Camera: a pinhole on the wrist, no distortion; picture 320 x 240 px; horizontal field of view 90.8 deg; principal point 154.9 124.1 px. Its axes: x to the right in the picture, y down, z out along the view. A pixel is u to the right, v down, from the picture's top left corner.
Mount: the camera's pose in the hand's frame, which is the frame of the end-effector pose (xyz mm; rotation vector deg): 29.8 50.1 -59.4 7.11 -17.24 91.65
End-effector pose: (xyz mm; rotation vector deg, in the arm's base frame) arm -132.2 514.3 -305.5 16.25 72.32 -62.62
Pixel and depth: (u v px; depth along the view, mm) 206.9 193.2 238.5
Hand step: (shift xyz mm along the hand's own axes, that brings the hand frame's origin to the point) -103.3 59.3 177.6
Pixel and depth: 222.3 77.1 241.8
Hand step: 70.2 86.7 207.7
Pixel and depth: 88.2 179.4 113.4
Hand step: -18.9 -27.4 32.0
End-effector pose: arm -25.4 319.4 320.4 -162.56 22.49 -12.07
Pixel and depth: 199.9 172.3 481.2
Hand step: -174.2 49.8 420.6
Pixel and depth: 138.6 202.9 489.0
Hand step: -261.2 -135.6 367.4
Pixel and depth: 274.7 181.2 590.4
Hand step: -269.1 318.4 599.2
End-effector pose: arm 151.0 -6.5 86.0 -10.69 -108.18 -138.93
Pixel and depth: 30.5 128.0 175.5
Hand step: 14.7 -130.3 71.8
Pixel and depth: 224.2 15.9 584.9
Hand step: 352.5 151.2 614.9
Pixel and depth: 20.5 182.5 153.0
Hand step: -35.3 -117.8 46.3
